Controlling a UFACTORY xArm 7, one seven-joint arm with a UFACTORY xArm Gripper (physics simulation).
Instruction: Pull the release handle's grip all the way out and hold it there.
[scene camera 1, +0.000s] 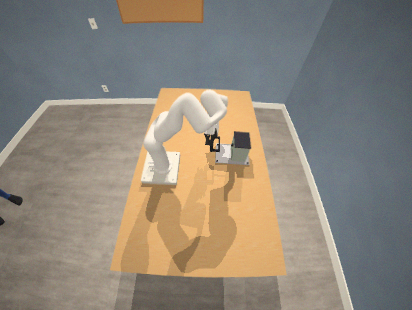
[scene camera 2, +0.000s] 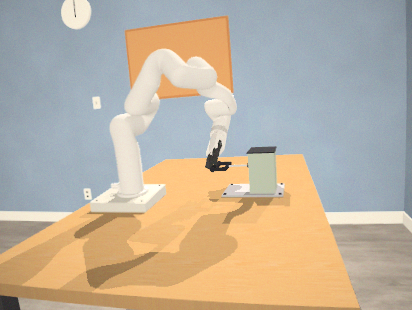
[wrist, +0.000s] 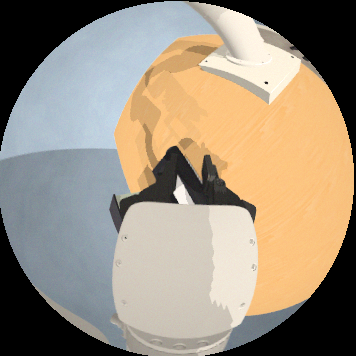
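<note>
The release unit is a pale green box (scene camera 1: 240, 154) (scene camera 2: 262, 173) with a black top, on a light grey baseplate (scene camera 1: 223, 155) (scene camera 2: 234, 191). In the second scene view, the handle's thin pale rod (scene camera 2: 239, 165) sticks out level from the box's side facing the arm. My gripper (scene camera 1: 215, 145) (scene camera 2: 223, 166) (wrist: 189, 161) is shut on the dark grip at the rod's outer end, with a clear gap between the fingers and the box. The grip is hard to tell from the black fingers, which partly hide it. The box's edge shows left of the fingers in the wrist view.
The arm's white base (scene camera 1: 172, 175) (scene camera 2: 120, 202) (wrist: 250, 72) stands on the wooden table (scene camera 1: 250, 245) (scene camera 2: 280, 260) (wrist: 300, 200), left of the unit in the scene views. The box stands upright near the table's right edge. Shadows of the arm fall across the table.
</note>
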